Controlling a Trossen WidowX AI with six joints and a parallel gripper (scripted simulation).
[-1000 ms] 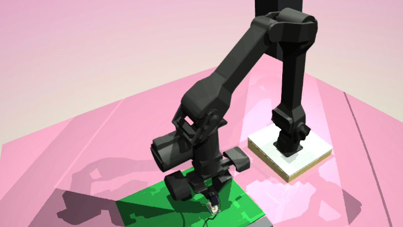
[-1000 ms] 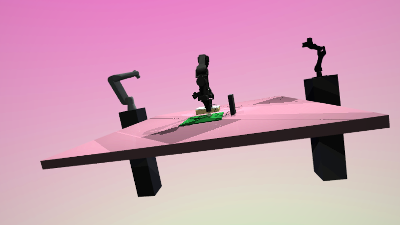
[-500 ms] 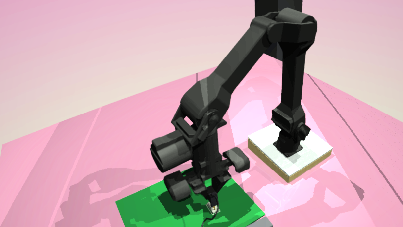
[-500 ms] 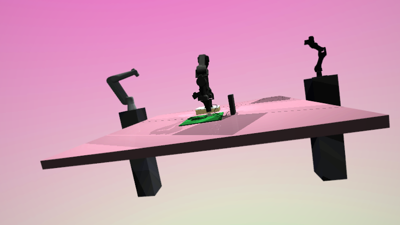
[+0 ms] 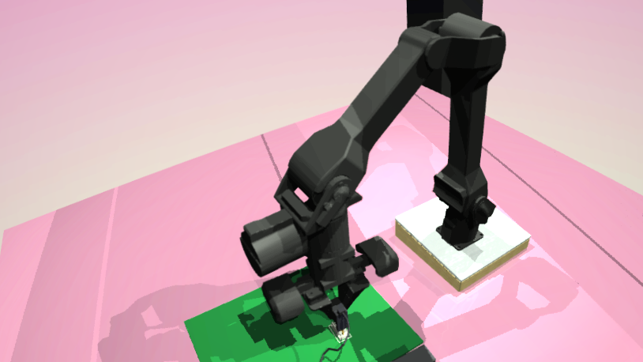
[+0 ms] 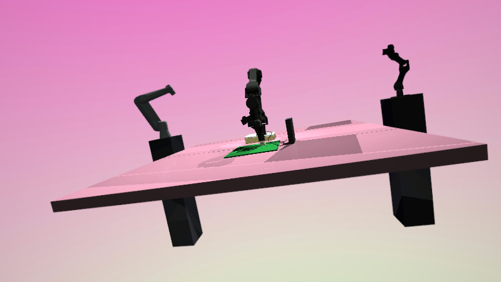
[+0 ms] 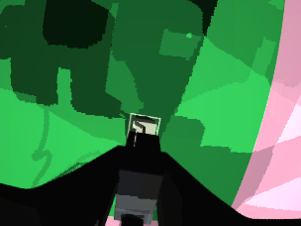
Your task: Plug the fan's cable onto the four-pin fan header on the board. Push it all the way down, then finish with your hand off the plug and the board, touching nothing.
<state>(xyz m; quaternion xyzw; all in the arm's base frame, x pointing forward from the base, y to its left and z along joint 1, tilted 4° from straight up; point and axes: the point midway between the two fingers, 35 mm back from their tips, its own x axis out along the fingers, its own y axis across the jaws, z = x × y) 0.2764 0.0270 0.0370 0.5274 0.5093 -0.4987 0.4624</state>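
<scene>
My gripper tip is 10 mm to the right of the black fan plug and 10 mm below it. Also, from my gripper tip: four-pin fan header (10 mm to the left, 40 mm below); then dark fan (20 mm ahead, 150 mm to the left, 20 mm above); then green board (60 mm ahead, 30 mm to the right, 50 mm below).
</scene>
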